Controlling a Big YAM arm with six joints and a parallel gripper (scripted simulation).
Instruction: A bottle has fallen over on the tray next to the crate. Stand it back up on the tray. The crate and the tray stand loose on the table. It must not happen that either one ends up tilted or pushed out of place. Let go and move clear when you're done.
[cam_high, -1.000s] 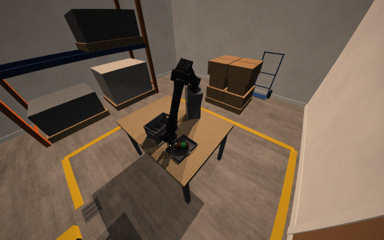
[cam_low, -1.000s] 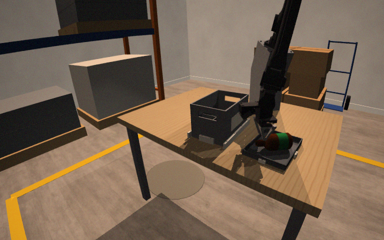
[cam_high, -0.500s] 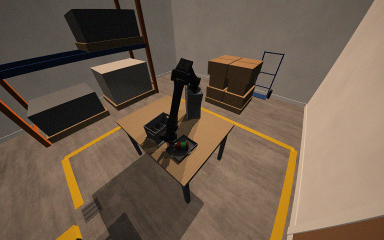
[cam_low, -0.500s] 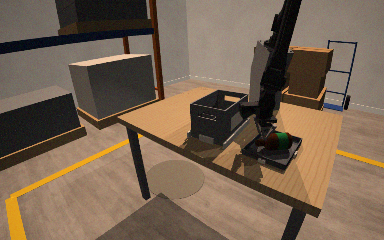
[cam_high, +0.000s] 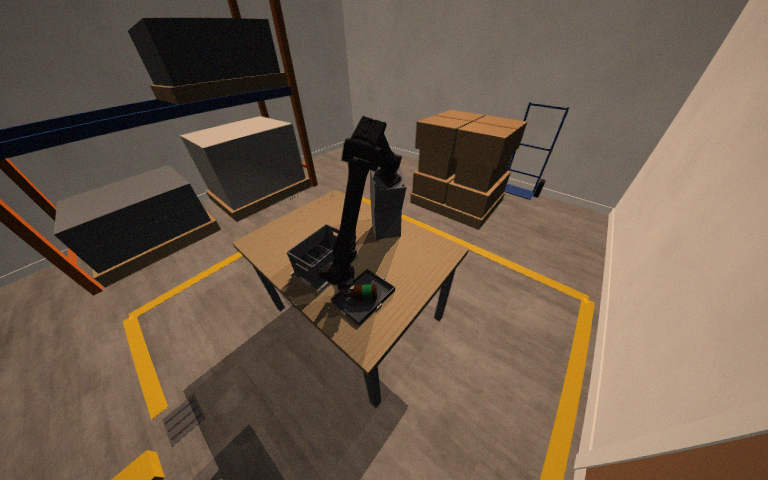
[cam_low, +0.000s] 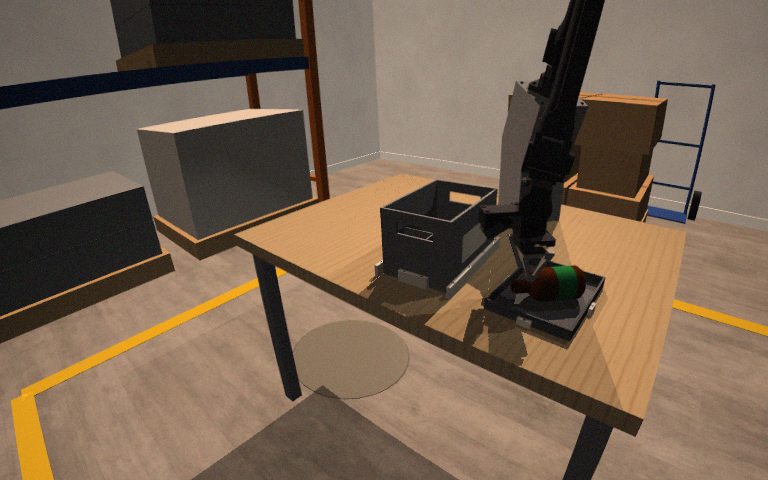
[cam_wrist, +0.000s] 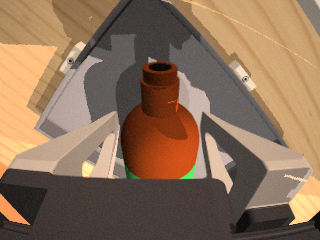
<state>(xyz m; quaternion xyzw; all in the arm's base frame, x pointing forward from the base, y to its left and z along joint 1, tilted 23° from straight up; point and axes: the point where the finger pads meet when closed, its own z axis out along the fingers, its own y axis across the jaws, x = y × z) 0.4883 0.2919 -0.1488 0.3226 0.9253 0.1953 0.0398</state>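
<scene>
The brown bottle lies 40 mm behind my hand, 30 mm to the left of it and 40 mm below it. Round my hand: tray (60 mm behind, 30 mm to the left, 70 mm below); then dark crate (10 mm behind, 260 mm to the right).
</scene>
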